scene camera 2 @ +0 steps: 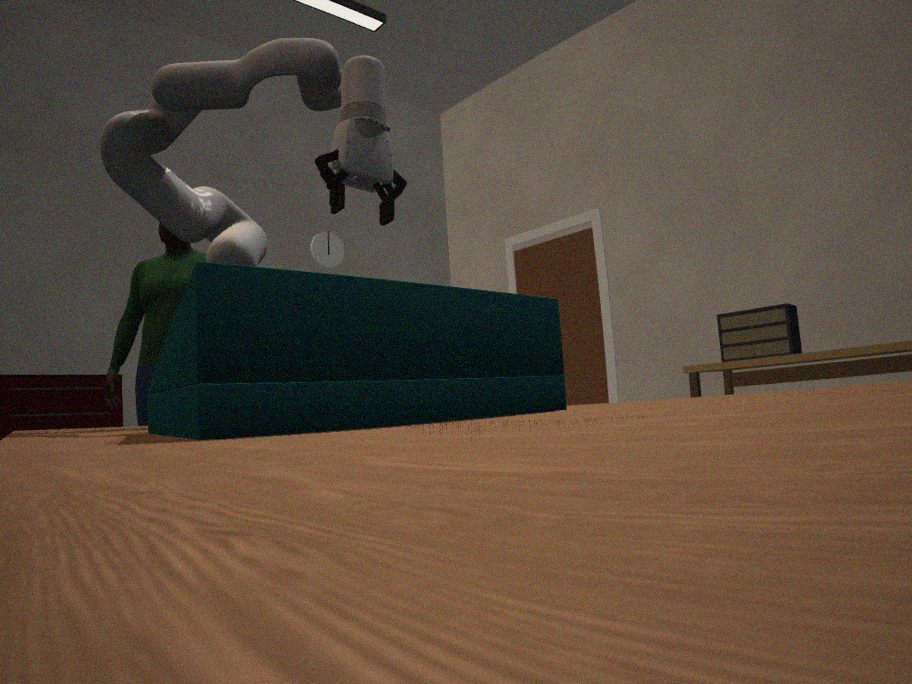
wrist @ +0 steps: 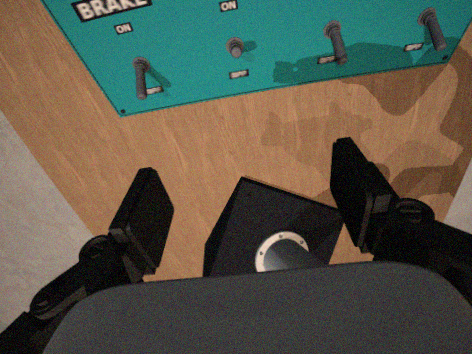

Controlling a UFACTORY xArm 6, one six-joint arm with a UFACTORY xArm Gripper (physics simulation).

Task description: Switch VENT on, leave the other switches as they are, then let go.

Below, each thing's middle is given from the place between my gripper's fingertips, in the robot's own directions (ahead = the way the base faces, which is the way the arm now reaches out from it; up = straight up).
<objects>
Right now my hand is 10 cm short of the teal switch panel [wrist: 187,58], 7 cm to the left of it and 24 cm above it.
</objects>
